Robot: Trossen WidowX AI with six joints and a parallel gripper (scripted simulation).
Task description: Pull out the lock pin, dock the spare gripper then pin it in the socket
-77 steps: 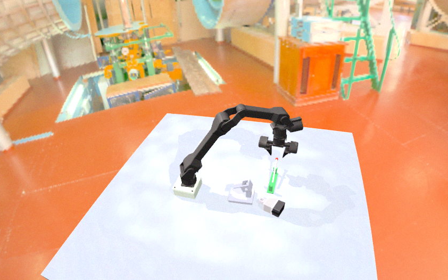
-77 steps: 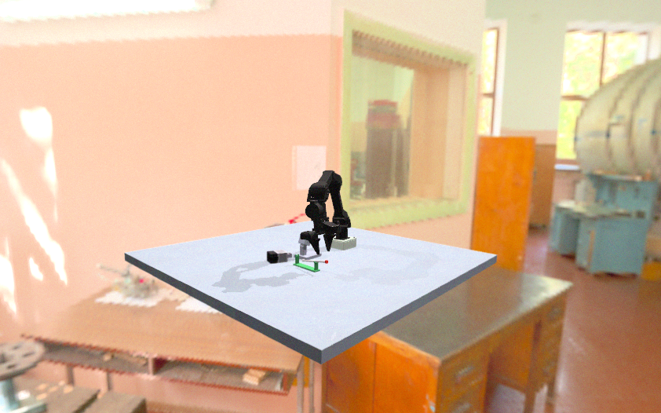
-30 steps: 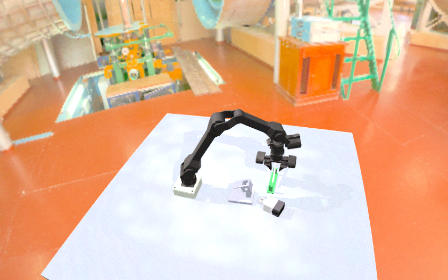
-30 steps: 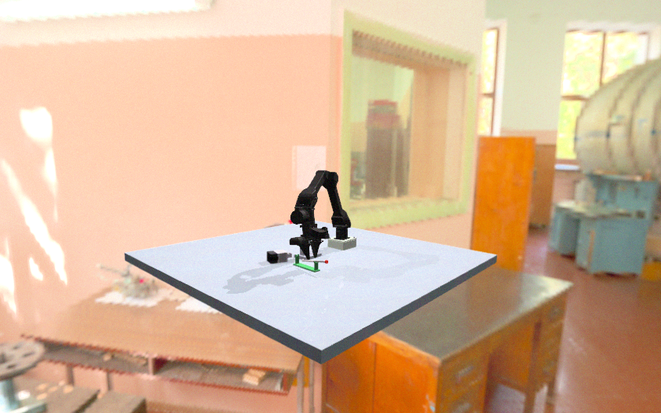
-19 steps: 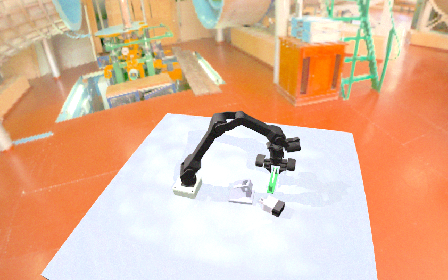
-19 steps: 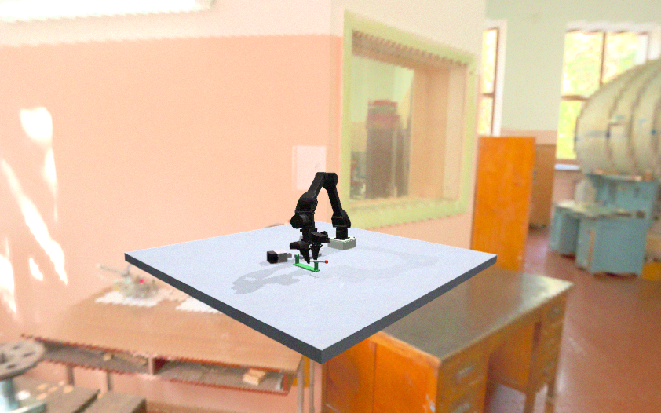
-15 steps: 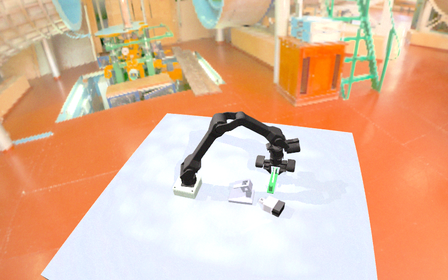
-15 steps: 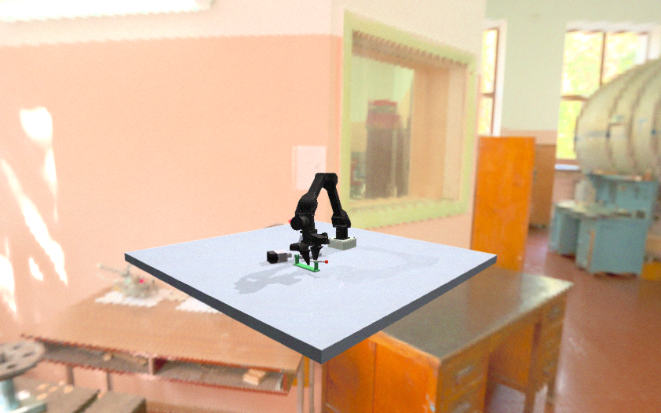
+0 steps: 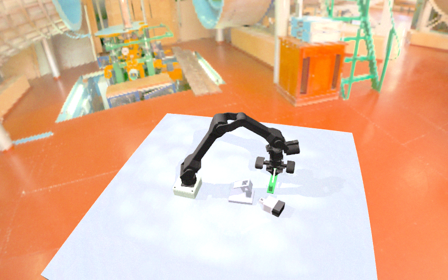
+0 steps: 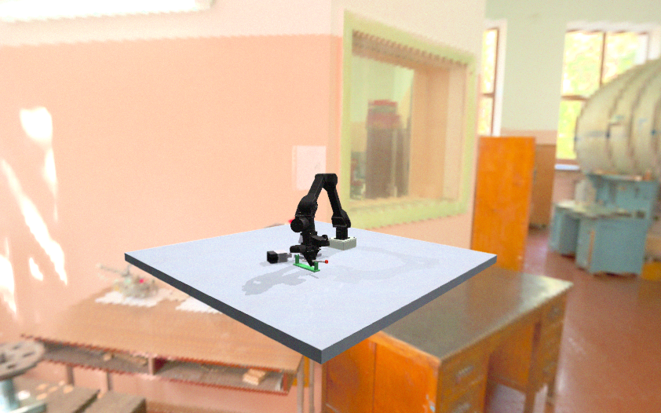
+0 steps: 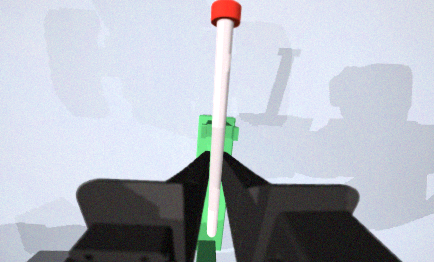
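The green cradle is 1 cm behind my gripper tip, 4 cm to the right of it and 1 cm above it. The rest, counted from my gripper tip: spare gripper (1 cm behind, 19 cm to the right, 1 cm above); then mount (14 cm behind, 14 cm to the right, 3 cm above).
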